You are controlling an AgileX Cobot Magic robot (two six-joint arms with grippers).
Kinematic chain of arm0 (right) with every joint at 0, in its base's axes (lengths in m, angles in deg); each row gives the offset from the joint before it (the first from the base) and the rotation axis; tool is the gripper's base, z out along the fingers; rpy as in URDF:
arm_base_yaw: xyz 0 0 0.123 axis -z
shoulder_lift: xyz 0 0 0 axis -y
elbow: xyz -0.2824 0 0.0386 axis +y
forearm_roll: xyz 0.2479 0 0.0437 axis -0.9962 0 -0.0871
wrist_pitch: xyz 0 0 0 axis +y
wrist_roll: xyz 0.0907 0 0.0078 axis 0.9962 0 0.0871
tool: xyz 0 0 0 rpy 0 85 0
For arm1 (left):
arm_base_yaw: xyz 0 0 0.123 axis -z
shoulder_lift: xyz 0 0 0 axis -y
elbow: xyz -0.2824 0 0.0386 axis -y
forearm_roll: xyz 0.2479 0 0.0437 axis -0.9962 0 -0.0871
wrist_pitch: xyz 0 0 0 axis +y
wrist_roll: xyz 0.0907 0 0.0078 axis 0.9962 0 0.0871
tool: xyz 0 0 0 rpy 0 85 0
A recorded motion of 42 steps. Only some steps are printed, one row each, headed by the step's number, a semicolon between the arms.
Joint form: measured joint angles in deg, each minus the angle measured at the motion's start. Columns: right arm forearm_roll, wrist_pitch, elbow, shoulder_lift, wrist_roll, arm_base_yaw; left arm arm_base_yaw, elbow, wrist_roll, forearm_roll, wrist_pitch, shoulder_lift.
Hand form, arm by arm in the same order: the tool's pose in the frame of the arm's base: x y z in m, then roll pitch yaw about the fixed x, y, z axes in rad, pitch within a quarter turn. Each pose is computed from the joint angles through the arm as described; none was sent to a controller.
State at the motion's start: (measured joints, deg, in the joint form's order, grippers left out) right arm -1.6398 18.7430 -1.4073 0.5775 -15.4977 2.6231; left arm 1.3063 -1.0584 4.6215 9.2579 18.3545 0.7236
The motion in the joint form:
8: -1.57 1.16 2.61 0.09 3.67 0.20; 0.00 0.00 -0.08 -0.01 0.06 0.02
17: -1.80 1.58 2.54 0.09 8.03 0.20; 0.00 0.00 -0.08 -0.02 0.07 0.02
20: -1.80 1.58 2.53 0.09 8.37 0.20; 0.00 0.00 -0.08 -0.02 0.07 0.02
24: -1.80 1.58 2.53 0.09 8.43 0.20; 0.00 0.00 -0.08 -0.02 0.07 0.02
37: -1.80 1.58 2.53 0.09 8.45 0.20; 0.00 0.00 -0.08 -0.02 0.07 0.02
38: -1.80 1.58 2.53 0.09 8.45 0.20; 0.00 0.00 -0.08 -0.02 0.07 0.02
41: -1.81 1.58 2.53 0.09 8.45 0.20; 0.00 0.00 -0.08 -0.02 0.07 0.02
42: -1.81 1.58 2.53 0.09 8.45 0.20; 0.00 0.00 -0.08 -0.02 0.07 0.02
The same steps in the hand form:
8: 0.0532 -0.0009 0.1754 -2.6489 1.2645 -2.6582; 0.0535 -0.0059 0.1789 -2.7970 1.3204 -2.8618
17: 0.0530 -0.0007 0.1752 -2.9047 1.2878 -2.9229; 0.0535 -0.0059 0.1789 -2.7979 1.3203 -2.8627
20: 0.0530 -0.0007 0.1752 -2.9245 1.2893 -2.9435; 0.0535 -0.0059 0.1789 -2.7979 1.3203 -2.8627
24: 0.0530 -0.0007 0.1752 -2.9280 1.2895 -2.9472; 0.0535 -0.0059 0.1789 -2.7979 1.3203 -2.8627
37: 0.0530 -0.0007 0.1752 -2.9292 1.2896 -2.9484; 0.0535 -0.0059 0.1789 -2.7979 1.3203 -2.8627
38: 0.0530 -0.0007 0.1752 -2.9292 1.2896 -2.9484; 0.0535 -0.0059 0.1789 -2.7979 1.3203 -2.8627
41: 0.0530 -0.0007 0.1752 -2.9298 1.2896 -2.9490; 0.0535 -0.0059 0.1789 -2.7979 1.3203 -2.8627
42: 0.0530 -0.0007 0.1752 -2.9298 1.2896 -2.9490; 0.0535 -0.0059 0.1789 -2.7979 1.3203 -2.8627

